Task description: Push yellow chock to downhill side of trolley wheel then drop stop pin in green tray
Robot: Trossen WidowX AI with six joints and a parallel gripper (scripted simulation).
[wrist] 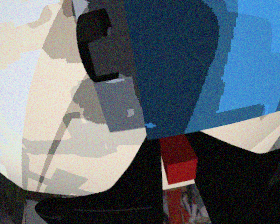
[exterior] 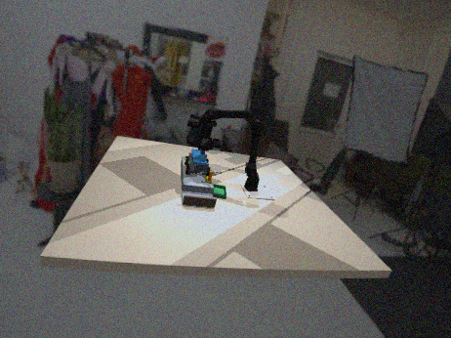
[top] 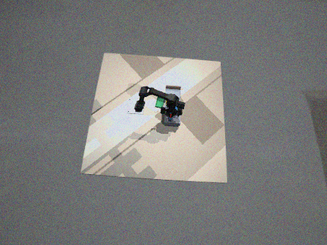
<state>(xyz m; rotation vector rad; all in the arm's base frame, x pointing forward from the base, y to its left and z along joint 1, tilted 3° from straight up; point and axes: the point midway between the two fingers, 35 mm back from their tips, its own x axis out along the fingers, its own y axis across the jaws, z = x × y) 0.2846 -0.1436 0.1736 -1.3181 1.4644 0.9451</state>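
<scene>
The green tray lies 21 cm to the left of my gripper tip, 14 cm below it and 8 cm behind it. From my gripper tip the other things lie so: blue trolley (10 cm to the left, 3 cm ahead, 2 cm below); then red-headed stop pin (right at my gripper tip); then grey ramp (11 cm to the left, 9 cm below, 4 cm ahead).
</scene>
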